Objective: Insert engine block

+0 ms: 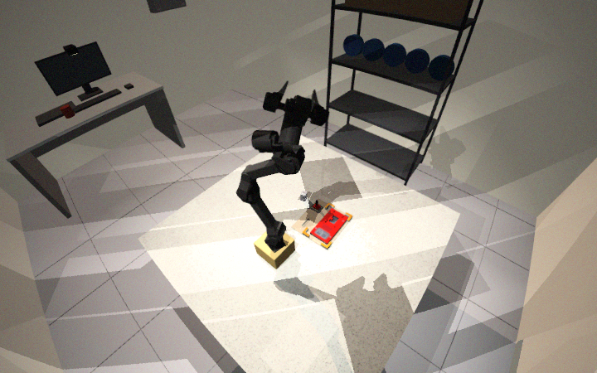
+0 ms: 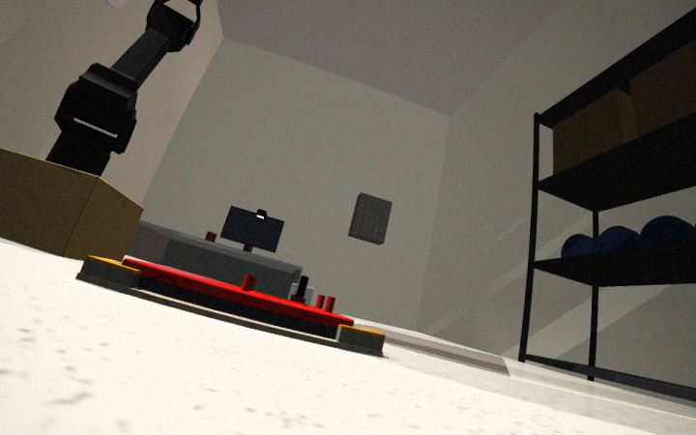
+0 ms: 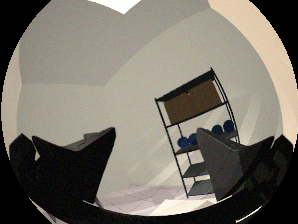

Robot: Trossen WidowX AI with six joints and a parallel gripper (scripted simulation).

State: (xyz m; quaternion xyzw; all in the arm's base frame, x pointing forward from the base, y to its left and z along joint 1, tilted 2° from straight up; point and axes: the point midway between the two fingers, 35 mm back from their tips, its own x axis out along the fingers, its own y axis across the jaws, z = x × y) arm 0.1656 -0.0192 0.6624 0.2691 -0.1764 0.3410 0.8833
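My gripper tip is now 760 mm above the engine block, 170 mm to the right of it and 160 mm short of it.
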